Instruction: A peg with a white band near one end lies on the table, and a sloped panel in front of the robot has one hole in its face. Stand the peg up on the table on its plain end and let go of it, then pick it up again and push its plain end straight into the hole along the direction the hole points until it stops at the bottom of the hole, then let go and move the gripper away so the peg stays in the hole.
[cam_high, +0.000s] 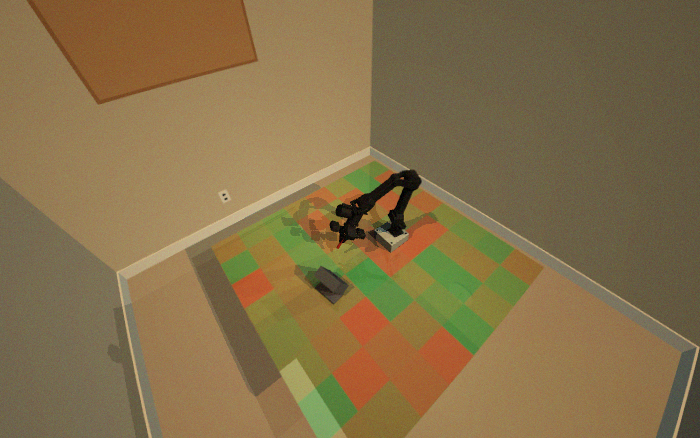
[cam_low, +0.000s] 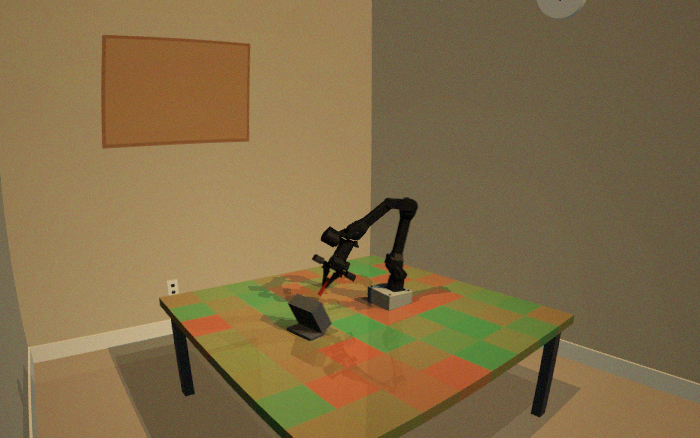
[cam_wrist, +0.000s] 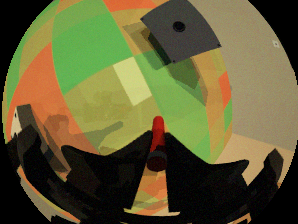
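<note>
My gripper tip is 150 mm to the right of the dark sloped panel, 140 mm short of it and 40 mm above it. The rest, counted from my gripper tip: red peg 10 mm behind, 10 mm above.
</note>
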